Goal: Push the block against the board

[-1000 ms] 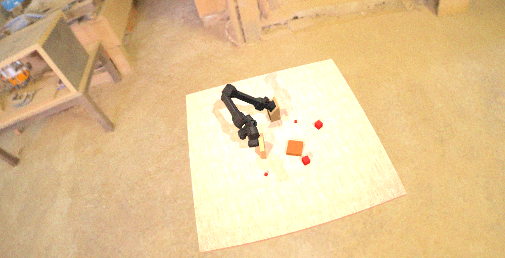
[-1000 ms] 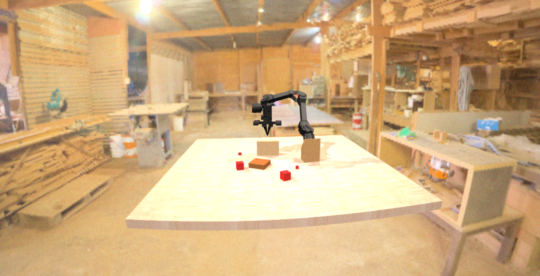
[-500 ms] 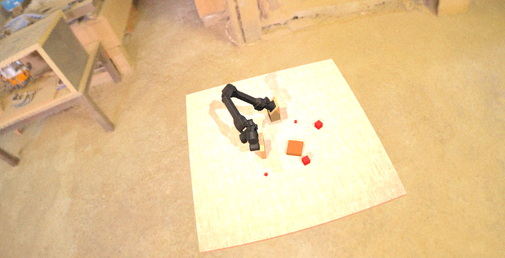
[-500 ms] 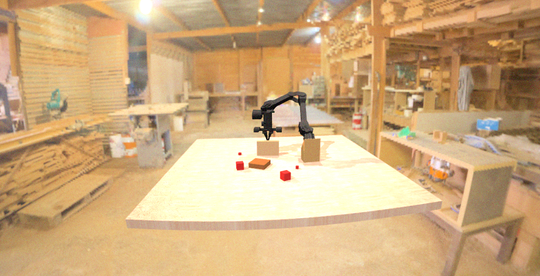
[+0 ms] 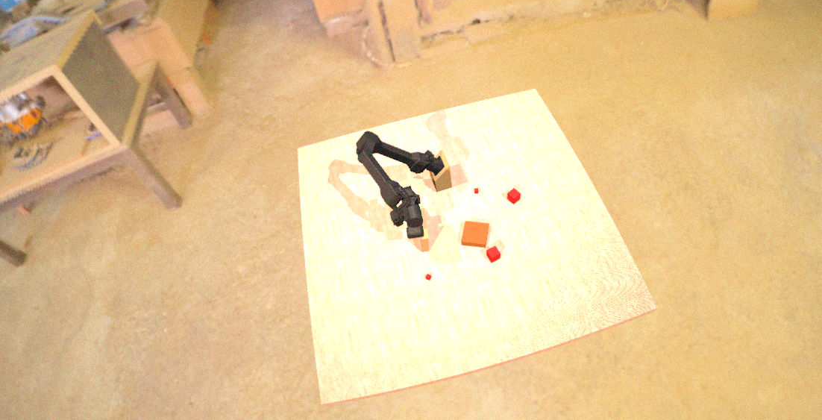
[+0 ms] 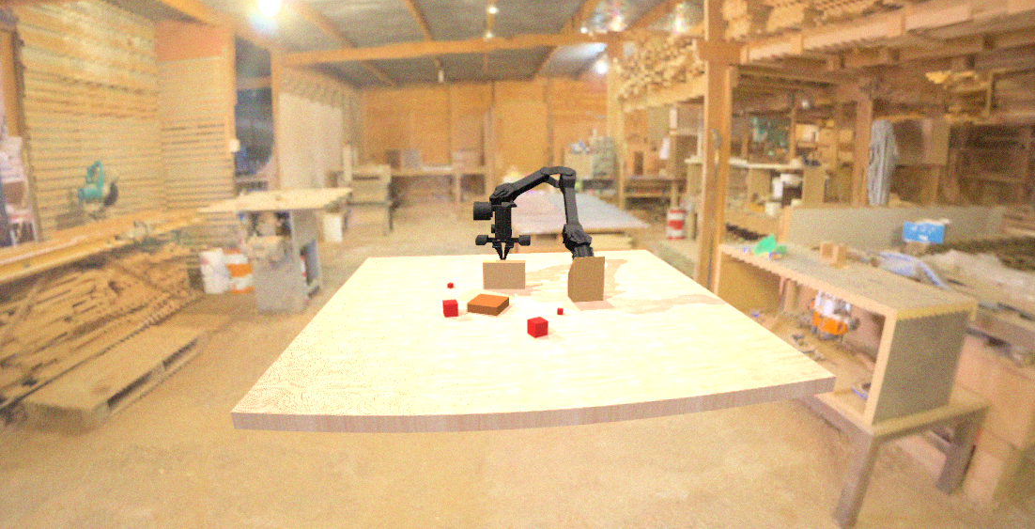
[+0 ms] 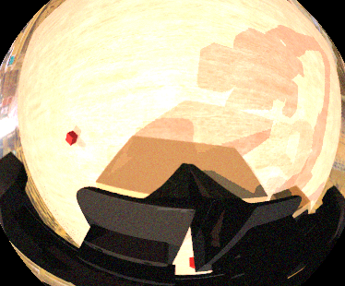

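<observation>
The flat board is 20 mm to the left of my gripper tip and 30 mm below it. Round my gripper tip: orange-brown square block (70 mm ahead, 220 mm to the left, 70 mm below).
</observation>
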